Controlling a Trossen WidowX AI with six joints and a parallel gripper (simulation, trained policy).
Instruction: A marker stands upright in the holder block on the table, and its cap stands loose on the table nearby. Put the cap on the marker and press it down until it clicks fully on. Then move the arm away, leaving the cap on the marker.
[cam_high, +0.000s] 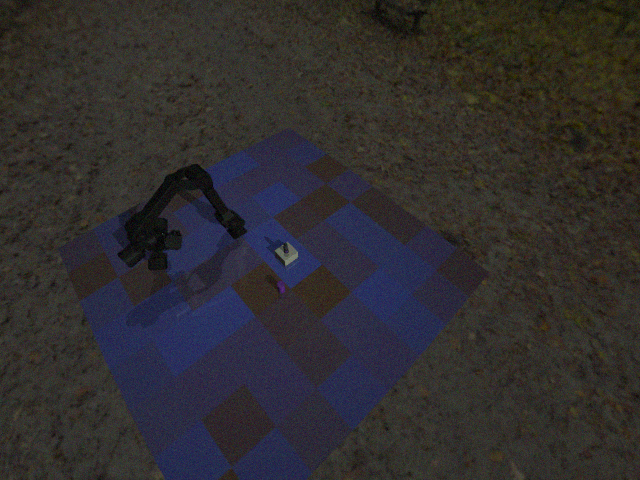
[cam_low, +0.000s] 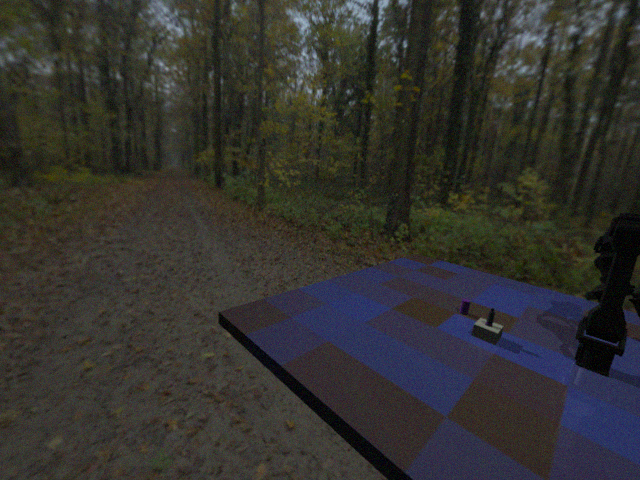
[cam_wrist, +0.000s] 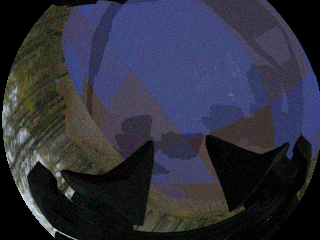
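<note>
Now: the purple cap 42 cm ahead of my gripper tip, 25 cm to the left of it and 5 cm below it. The rest, counted from my gripper tip: holder block 36 cm to the left, 31 cm ahead, 5 cm below; dark marker 36 cm to the left, 31 cm ahead.
</note>
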